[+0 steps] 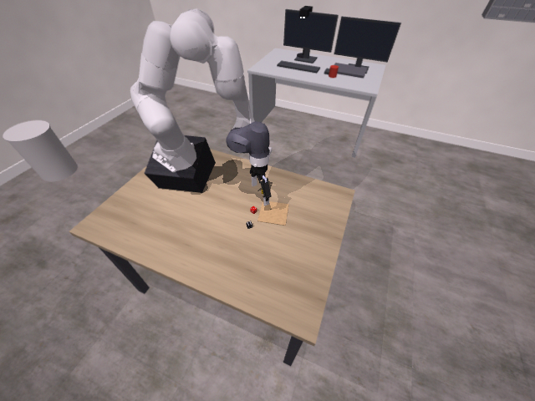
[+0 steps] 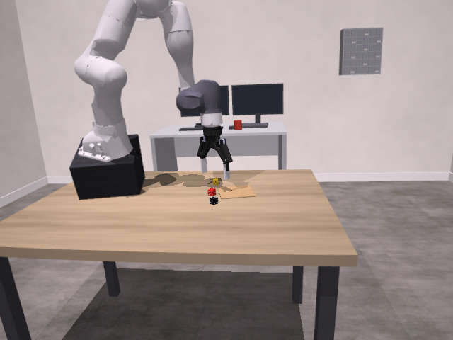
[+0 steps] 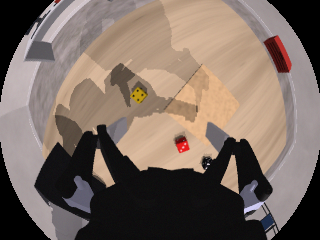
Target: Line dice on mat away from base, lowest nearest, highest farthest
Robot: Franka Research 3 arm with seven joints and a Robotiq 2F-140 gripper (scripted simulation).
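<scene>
Right now the yellow die is 8 cm to the left of my hand, 6 cm below it and 1 cm behind it. From my hand the other things lie so: black die 16 cm to the right, 6 cm below, 2 cm ahead; red die 7 cm to the right, 6 cm below; tan mat 9 cm ahead, 7 cm below, 3 cm to the right.
</scene>
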